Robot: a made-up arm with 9 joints.
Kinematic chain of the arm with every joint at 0, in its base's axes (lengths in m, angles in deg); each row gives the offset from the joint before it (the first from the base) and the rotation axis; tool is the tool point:
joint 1: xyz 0 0 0.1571 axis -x
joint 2: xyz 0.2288 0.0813 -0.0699 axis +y
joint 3: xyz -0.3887 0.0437 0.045 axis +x
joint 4: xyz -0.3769 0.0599 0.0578 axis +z
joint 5: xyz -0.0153 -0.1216 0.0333 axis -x
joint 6: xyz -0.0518 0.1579 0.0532 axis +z
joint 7: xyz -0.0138 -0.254 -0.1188 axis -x
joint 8: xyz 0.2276 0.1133 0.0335 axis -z
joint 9: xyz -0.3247 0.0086 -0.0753 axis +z
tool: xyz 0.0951 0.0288 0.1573
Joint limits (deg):
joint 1: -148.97..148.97
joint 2: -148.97..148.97
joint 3: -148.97..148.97
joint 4: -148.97..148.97
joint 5: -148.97..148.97
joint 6: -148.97..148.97
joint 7: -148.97..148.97
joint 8: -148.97..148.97
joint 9: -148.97..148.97
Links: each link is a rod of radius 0.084 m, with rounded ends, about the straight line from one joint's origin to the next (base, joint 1, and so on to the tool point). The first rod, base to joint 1, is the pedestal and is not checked.
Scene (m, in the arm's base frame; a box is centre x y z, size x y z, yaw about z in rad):
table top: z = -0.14
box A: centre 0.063 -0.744 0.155 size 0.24 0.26 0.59 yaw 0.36
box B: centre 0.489 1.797 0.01 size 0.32 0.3 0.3 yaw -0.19
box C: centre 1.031 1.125 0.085 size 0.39 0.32 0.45 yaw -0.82
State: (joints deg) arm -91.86 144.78 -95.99 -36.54 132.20 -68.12 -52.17 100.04 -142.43
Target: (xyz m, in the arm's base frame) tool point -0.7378 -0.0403 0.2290
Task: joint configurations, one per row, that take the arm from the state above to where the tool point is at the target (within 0.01 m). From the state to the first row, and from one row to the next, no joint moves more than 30 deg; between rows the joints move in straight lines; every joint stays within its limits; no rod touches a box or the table.
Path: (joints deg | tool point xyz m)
1: -64.63 146.18 -113.65 -27.47 124.26 -49.22 -75.46 77.61 -144.61 | 0.7753 -0.6111 0.3074
2: -37.41 147.57 -131.31 -18.39 116.31 -30.31 -98.74 55.19 -146.79 | 0.9108 -0.4870 0.7232
3: -10.18 148.97 -148.97 -9.32 108.37 -11.41 -122.03 32.76 -148.97 | 0.9644 0.0094 0.9403
4: -20.66 123.53 -148.97 3.41 118.52 -22.69 -112.07 54.37 -146.92 | 0.6001 -0.3539 1.1016
5: -31.14 98.09 -148.97 16.13 128.67 -33.96 -102.11 75.98 -144.88 | 0.2291 -0.6377 1.0228
6: -41.61 72.66 -148.97 28.85 138.82 -45.24 -92.16 97.58 -142.83 | -0.1383 -0.7599 0.8007
7: -52.09 47.22 -148.97 41.58 148.97 -56.51 -82.20 119.19 -140.79 | -0.4900 -0.6819 0.5158
8: -63.27 44.76 -131.21 13.29 140.44 -64.62 -85.00 115.92 -143.52 | -0.6557 -0.5704 0.2594
9: -74.45 42.30 -113.46 -15.00 131.91 -72.74 -87.81 112.64 -146.24 | -0.7553 -0.3113 0.1467
10: -85.63 39.85 -95.70 -43.29 123.38 -80.85 -90.61 109.37 -148.97 | -0.7378 -0.0404 0.2290

